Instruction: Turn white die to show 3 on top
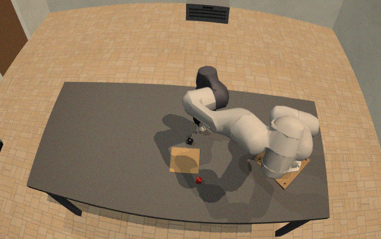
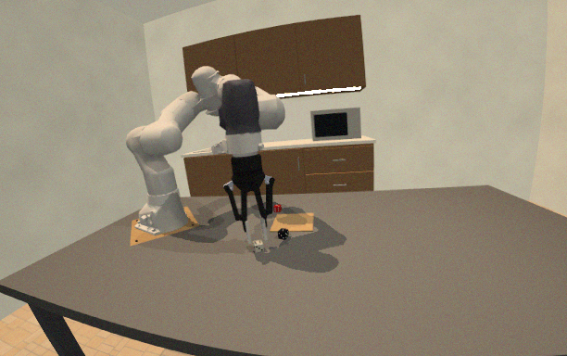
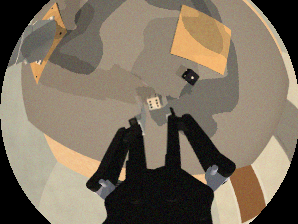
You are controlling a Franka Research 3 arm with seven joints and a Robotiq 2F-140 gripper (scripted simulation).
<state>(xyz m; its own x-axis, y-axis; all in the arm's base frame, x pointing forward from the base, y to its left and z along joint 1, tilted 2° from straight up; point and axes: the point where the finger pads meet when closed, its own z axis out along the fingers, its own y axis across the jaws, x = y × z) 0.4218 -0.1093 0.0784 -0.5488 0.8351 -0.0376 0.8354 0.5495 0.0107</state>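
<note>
Now: hand 50 mm above the white die. Also, from my hand: red die: 290 mm to the left, 50 mm below, 30 mm behind; black die: 80 mm to the left, 50 mm below, 50 mm ahead; tan mat: 190 mm to the left, 60 mm below, 60 mm ahead.
</note>
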